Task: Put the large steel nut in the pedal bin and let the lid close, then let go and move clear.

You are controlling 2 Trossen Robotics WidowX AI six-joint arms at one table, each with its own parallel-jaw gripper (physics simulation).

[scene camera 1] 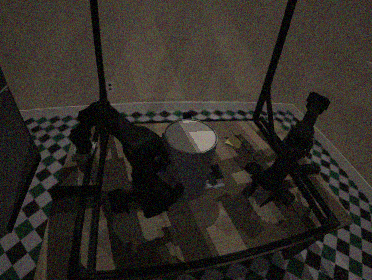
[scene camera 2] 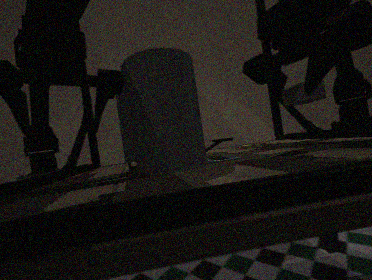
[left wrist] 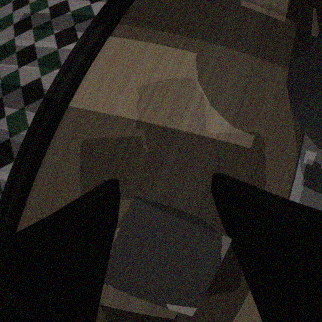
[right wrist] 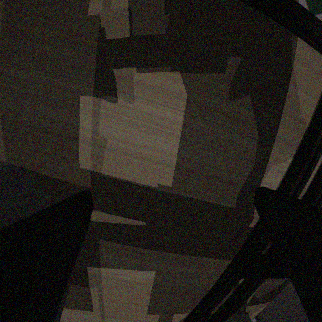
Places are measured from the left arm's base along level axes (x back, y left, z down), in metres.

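Where they show: left gripper, fingertip midpoint: (scene camera 1: pixel 254 201) (scene camera 2: pixel 290 98) (left wrist: pixel 165 183); right gripper, fingertip midpoint: (scene camera 2: pixel 63 134) (right wrist: pixel 174 197); left arm's base, link origin: (scene camera 2: pixel 355 119); right arm's base, link origin: (scene camera 1: pixel 84 148) (scene camera 2: pixel 44 172).
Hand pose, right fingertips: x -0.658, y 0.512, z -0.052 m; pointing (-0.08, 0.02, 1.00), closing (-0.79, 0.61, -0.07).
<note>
Things, the pixels of their top centre, and the offset from my right fingertips.
- grey pedal bin, top centre: (scene camera 2: pixel 158 65) (scene camera 1: pixel 191 134) dy -0.195, dx +0.106, dz -0.154 m
- large steel nut, top centre: (left wrist: pixel 164 262) (scene camera 2: pixel 301 85) (scene camera 1: pixel 262 194) dy -0.104, dx +0.376, dz -0.023 m
- small yellow block, top centre: (scene camera 2: pixel 252 143) (scene camera 1: pixel 234 141) dy -0.502, dx +0.325, dz +0.088 m
The grey pedal bin (scene camera 1: pixel 190 166) (scene camera 2: pixel 160 111) stands mid-table with its round lid (scene camera 1: pixel 190 136) down. Its pedal (scene camera 1: pixel 216 173) (scene camera 2: pixel 219 141) sticks out at the base toward the right. My left gripper (scene camera 1: pixel 262 193) (left wrist: pixel 165 183) hangs above the table to the right of the bin. It is shut on the large steel nut (left wrist: pixel 163 252) (scene camera 2: pixel 296 95), which shows as a grey block between the dark fingers. My right gripper (scene camera 1: pixel 140 200) (scene camera 2: pixel 110 83) (right wrist: pixel 174 197) is open and empty, low at the bin's left side.
A small yellow block (scene camera 1: pixel 233 141) lies on the table behind and to the right of the bin. A black frame (scene camera 1: pixel 99 55) with upright and slanted bars (scene camera 1: pixel 276 58) surrounds the table. Checkered floor (scene camera 1: pixel 57 155) lies beyond its edges. The light is dim.
</note>
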